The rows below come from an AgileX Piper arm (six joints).
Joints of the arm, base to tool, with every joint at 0 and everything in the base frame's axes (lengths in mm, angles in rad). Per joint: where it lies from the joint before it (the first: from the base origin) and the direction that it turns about. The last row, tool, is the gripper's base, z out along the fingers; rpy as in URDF.
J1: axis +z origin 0 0 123
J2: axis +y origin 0 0 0
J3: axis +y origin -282.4 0 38.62
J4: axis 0.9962 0 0.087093 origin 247.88 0 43.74
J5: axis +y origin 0 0 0
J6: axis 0.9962 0 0.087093 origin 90.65 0 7.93
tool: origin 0 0 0 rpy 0 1.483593 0
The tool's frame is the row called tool.
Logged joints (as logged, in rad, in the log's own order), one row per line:
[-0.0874 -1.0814 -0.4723 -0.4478 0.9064 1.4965]
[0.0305 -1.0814 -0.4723 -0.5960 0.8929 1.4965]
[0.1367 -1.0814 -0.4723 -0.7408 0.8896 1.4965]
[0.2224 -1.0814 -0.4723 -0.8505 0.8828 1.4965]
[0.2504 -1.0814 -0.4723 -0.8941 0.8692 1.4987]
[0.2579 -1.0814 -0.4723 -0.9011 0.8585 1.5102]
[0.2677 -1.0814 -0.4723 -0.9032 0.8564 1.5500]
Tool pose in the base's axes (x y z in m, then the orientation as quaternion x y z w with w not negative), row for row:
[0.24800 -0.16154 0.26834 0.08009 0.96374 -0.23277 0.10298]
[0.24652 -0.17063 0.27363 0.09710 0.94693 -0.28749 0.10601]
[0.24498 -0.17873 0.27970 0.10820 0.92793 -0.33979 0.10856]
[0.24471 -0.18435 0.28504 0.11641 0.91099 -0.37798 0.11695]
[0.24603 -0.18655 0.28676 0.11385 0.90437 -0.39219 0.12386]
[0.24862 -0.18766 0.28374 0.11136 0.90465 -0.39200 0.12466]
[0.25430 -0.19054 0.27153 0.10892 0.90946 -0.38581 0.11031]
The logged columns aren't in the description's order. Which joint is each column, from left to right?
Columns, left to right: J6, J3, J1, J4, J5, J2.
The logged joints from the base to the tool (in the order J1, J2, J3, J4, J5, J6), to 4 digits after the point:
[-0.4723 1.4965 -1.0814 -0.4478 0.9064 -0.0874]
[-0.4723 1.4965 -1.0814 -0.5960 0.8929 0.0305]
[-0.4723 1.4965 -1.0814 -0.7408 0.8896 0.1367]
[-0.4723 1.4965 -1.0814 -0.8505 0.8828 0.2224]
[-0.4723 1.4987 -1.0814 -0.8941 0.8692 0.2504]
[-0.4723 1.5102 -1.0814 -0.9011 0.8585 0.2579]
[-0.4723 1.5500 -1.0814 -0.9032 0.8564 0.2677]

